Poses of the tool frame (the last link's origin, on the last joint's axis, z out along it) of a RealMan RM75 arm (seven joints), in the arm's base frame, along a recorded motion.
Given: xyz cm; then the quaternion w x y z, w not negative.
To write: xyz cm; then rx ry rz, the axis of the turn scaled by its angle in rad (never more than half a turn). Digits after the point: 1 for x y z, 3 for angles.
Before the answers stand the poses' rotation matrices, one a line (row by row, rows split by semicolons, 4 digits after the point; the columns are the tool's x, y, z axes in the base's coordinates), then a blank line. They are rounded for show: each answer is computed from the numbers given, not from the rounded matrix.
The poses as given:
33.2, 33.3, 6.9, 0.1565, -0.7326, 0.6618, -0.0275
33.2, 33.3, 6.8, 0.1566, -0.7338, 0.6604, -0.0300
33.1, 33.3, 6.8, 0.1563, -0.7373, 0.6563, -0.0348
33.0, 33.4, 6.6, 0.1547, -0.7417, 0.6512, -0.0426
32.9, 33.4, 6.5, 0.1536, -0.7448, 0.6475, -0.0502
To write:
0.1225 -0.9611 0.2475; -0.9783 -0.0750 0.1929; -0.1669 -0.2657 -0.9495
0.1260 -0.9598 0.2509; -0.9786 -0.0787 0.1902; -0.1628 -0.2694 -0.9492
0.1361 -0.9569 0.2565; -0.9787 -0.0897 0.1848; -0.1538 -0.2762 -0.9487
0.1482 -0.9529 0.2647; -0.9792 -0.1039 0.1740; -0.1383 -0.2850 -0.9485
0.1565 -0.9490 0.2737; -0.9798 -0.1144 0.1638; -0.1241 -0.2938 -0.9478

33.2, 33.3, 6.9, -2.097, 1.895, -0.079
33.2, 33.3, 6.8, -2.100, 1.890, -0.086
33.1, 33.3, 6.8, -2.111, 1.879, -0.100
33.0, 33.4, 6.6, -2.125, 1.866, -0.122
32.9, 33.4, 6.5, -2.135, 1.856, -0.144

